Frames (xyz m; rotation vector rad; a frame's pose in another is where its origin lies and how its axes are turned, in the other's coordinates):
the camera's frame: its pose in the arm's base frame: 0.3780 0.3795 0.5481 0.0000 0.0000 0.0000
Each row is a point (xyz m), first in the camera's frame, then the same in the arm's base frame.
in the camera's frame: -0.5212 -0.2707 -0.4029
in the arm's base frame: -0.1432 0.1088 0.1452
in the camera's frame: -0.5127 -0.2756 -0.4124
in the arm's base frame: -0.1347 0.1039 0.1357
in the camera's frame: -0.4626 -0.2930 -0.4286
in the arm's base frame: -0.0846 0.0865 0.1195
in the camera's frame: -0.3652 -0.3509 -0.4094
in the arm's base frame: 0.0128 0.0286 0.1387
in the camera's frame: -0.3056 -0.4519 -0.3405
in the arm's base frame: 0.0724 -0.0724 0.2076
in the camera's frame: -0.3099 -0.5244 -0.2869
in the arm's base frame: 0.0681 -0.1449 0.2612
